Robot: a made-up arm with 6 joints. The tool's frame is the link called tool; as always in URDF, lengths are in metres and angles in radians. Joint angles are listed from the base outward. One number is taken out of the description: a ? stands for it. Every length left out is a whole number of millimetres.
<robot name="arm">
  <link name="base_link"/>
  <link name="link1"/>
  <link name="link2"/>
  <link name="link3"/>
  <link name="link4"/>
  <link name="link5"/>
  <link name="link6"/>
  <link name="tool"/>
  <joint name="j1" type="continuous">
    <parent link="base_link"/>
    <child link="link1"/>
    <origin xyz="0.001 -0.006 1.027"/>
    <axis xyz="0 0 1"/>
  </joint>
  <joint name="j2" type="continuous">
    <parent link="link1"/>
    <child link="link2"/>
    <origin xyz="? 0.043 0"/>
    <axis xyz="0 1 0"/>
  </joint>
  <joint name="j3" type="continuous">
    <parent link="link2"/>
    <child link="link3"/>
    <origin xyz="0.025 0 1.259"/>
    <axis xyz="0 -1 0"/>
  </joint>
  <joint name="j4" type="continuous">
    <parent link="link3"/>
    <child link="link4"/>
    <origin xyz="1.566 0 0.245"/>
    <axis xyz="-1 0 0"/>
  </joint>
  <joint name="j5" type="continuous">
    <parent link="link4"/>
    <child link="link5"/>
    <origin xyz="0 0.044 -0.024"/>
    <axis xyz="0 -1 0"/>
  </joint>
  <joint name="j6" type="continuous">
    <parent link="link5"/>
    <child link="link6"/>
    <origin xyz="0.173 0 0.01"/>
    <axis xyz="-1 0 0"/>
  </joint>
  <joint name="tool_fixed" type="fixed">
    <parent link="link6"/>
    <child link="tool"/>
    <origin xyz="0 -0.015 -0.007" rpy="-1.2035 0.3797 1.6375"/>
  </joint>
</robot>
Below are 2 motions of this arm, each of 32 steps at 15 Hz.
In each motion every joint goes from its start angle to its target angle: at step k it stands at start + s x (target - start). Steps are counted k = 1, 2, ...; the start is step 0. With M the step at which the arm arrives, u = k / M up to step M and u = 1 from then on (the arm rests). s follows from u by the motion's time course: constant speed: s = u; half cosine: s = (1 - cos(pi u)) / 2; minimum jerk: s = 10 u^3 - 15 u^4 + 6 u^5.
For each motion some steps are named. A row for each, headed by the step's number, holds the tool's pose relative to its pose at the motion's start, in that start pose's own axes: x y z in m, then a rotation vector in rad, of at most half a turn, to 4 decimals.
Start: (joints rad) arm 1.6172 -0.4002 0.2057 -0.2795 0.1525 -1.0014
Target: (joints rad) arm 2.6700 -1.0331 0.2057 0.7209 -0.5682 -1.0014
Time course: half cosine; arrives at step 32
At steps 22, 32:
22: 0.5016 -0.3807 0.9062 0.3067 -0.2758 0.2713
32: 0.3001 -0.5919 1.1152 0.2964 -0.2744 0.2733

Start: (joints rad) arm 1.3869 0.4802 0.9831 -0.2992 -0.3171 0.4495
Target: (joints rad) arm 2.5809 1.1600 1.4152 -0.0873 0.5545 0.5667
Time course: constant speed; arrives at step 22
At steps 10, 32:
10: 1.2637 -0.3964 0.0150 -0.4539 -0.1706 0.0546
32: 2.6898 -0.4995 1.1338 -1.0189 -0.3986 -0.0769

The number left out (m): 0.112
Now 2 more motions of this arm.
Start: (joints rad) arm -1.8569 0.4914 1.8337 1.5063 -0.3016 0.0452
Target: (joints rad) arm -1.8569 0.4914 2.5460 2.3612 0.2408 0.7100
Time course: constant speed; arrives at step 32
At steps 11, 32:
11: -0.3905 0.1920 0.0767 0.0425 0.4788 0.3178
32: -0.9212 0.6523 0.4365 0.4301 1.1472 1.0803

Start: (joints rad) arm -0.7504 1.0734 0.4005 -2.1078 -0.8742 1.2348
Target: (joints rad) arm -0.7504 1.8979 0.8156 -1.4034 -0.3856 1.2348
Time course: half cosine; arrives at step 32
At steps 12, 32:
12: -0.3639 0.3467 -0.1409 0.2489 0.1988 -0.0138
32: -0.9739 1.3560 -0.2196 0.7921 0.5674 0.0893

